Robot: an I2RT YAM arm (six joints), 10 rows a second.
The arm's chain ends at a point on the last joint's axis. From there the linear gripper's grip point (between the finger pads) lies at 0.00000 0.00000 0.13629 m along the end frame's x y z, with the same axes.
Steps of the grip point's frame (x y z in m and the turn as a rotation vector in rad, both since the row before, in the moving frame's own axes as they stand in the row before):
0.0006 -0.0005 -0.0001 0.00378 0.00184 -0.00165
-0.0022 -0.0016 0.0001 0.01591 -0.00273 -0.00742
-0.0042 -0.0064 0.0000 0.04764 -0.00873 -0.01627
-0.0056 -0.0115 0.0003 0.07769 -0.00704 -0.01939
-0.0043 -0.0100 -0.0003 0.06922 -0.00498 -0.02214
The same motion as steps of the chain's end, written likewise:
0.0003 0.0000 -0.0001 0.00378 0.00184 -0.00165
-0.0018 0.0006 0.0001 0.01591 -0.00273 -0.00742
-0.0030 0.0001 0.0002 0.04764 -0.00873 -0.01627
-0.0045 -0.0009 0.0007 0.07769 -0.00704 -0.01939
-0.0035 -0.0006 0.0000 0.06922 -0.00498 -0.02214

